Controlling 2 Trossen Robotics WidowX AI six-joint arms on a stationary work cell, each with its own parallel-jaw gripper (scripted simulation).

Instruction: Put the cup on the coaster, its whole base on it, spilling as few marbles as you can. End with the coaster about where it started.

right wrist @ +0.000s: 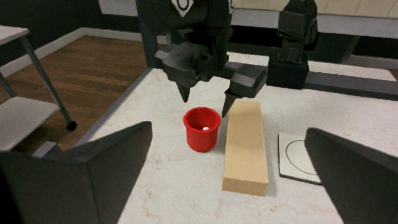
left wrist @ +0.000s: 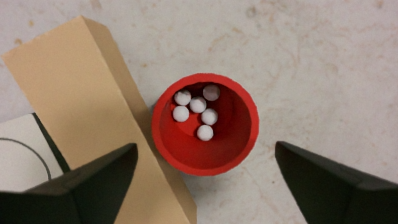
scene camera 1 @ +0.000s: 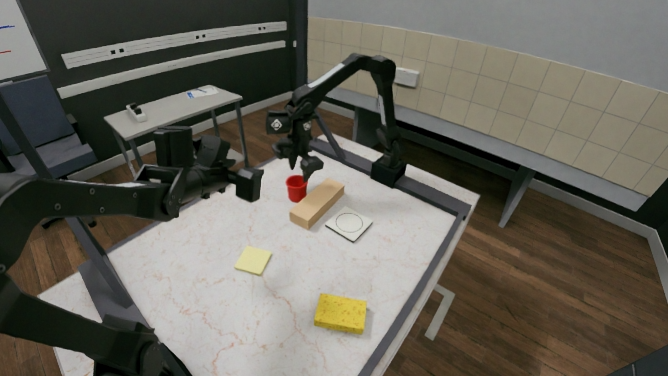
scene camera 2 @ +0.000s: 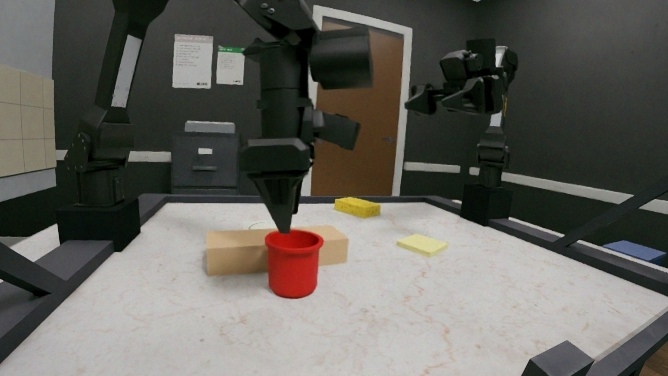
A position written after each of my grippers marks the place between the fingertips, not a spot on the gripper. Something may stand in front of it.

Note:
I see my left gripper (scene camera 2: 290,223), my right gripper (scene camera 2: 422,104) and a red cup (scene camera 2: 292,267).
The red cup shows as well in the right wrist view (right wrist: 199,140) and in the left wrist view (left wrist: 235,133). My left gripper is seen too in the right wrist view (right wrist: 203,109), in the left wrist view (left wrist: 206,149) and in scene camera 1 (scene camera 1: 298,175). My right gripper is seen too in the right wrist view (right wrist: 227,132) and in scene camera 1 (scene camera 1: 249,166).

